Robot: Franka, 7 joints.
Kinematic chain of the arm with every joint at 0, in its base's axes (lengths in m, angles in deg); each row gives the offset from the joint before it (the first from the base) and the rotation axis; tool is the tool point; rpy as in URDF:
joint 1: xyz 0 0 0.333 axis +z
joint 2: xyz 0 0 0 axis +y
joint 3: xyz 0 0 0.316 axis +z
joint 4: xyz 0.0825 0 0 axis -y
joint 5: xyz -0.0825 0 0.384 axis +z
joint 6: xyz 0 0 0 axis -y
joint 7: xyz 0.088 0 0 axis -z
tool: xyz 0 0 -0.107 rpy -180 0 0
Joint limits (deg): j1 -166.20..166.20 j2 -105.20..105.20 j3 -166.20..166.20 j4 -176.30..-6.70 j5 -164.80..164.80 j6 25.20..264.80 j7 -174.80..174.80
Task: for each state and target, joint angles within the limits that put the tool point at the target. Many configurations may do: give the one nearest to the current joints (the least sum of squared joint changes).
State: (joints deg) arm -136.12 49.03 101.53 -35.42 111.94 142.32 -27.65
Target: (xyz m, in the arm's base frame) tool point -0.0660 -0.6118 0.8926
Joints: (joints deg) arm -139.55 46.07 104.26 -49.95 112.79 146.96 -27.65
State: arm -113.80 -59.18 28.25 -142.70 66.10 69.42 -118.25
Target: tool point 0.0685 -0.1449 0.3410
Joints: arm -117.51 -62.02 22.93 -175.55 44.80 56.29 -118.25
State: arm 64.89 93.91 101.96 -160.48 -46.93 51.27 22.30
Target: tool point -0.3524 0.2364 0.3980
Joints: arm 64.97 91.97 114.35 -128.57 -55.62 62.93 22.30
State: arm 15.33 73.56 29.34 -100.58 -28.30 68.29 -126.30
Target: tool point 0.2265 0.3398 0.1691
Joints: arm 15.51 48.40 45.77 -112.89 -20.61 51.44 -126.30
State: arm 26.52 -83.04 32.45 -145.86 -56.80 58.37 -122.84
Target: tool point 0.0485 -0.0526 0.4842
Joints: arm 17.68 -96.58 18.40 -173.93 -51.80 42.75 -122.84
